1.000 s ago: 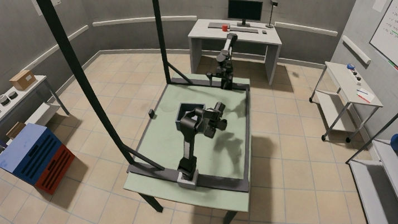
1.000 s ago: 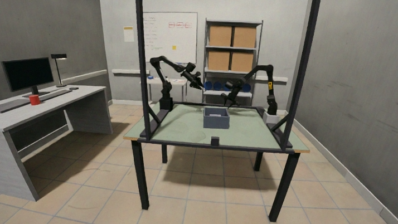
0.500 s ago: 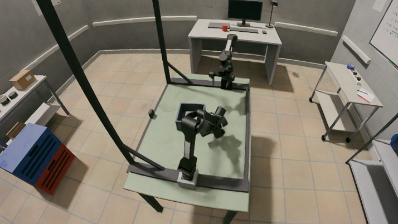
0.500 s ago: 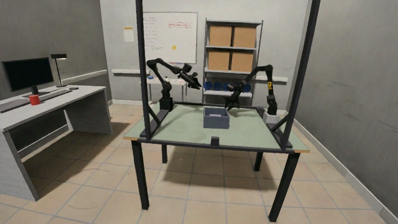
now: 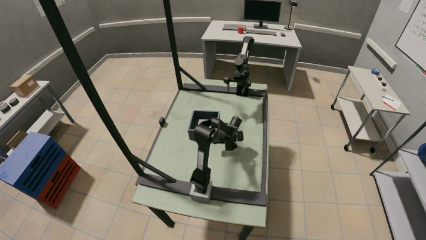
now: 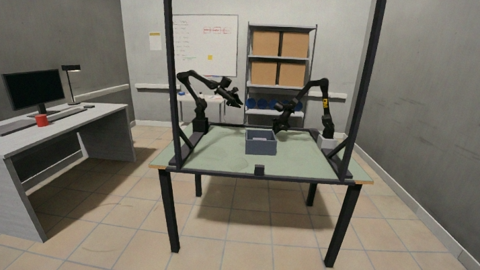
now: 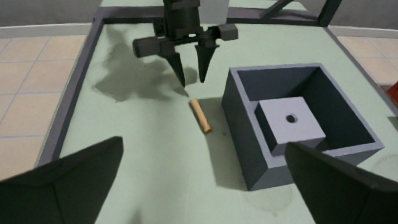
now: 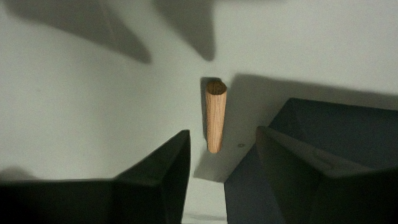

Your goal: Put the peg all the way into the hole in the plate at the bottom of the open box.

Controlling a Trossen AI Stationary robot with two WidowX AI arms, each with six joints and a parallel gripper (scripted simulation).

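Now: right hand 70 mm above the wooden peg, 60 mm to the right of it and 30 mm past it. From my right hand the other things lie so: dark frame rail 230 mm ahead, 150 mm to the left, 70 mm below; then plate 180 mm behind, 90 mm to the left, 30 mm below; then box 180 mm behind, 90 mm to the left, 50 mm below.
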